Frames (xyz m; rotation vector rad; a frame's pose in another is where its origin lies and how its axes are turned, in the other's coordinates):
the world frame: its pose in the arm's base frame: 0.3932 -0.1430 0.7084 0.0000 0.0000 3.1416
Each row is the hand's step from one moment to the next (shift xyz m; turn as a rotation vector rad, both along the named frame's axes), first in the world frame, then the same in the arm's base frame.
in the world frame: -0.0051 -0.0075 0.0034 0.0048 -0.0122 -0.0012
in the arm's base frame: 0.0051 0.0075 0.0034 -0.0048 0.0122 -0.0012
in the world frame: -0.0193 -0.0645 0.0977 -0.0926 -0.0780 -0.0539
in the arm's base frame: 0.0193 0.0645 0.0977 0.0926 0.0780 -0.0539
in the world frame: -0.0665 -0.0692 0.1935 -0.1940 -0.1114 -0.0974
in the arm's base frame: 0.0665 0.0692 0.1935 0.1940 0.1114 -0.0974
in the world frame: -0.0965 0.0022 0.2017 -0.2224 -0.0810 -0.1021
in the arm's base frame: 0.0965 -0.0022 0.2017 0.2224 0.0810 -0.1021
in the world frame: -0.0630 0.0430 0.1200 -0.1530 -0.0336 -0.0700
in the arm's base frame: 0.0630 -0.0430 0.1200 0.1530 0.0336 -0.0700
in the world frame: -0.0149 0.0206 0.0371 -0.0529 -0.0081 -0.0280
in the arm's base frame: 0.0149 -0.0206 0.0371 0.0529 0.0081 -0.0280
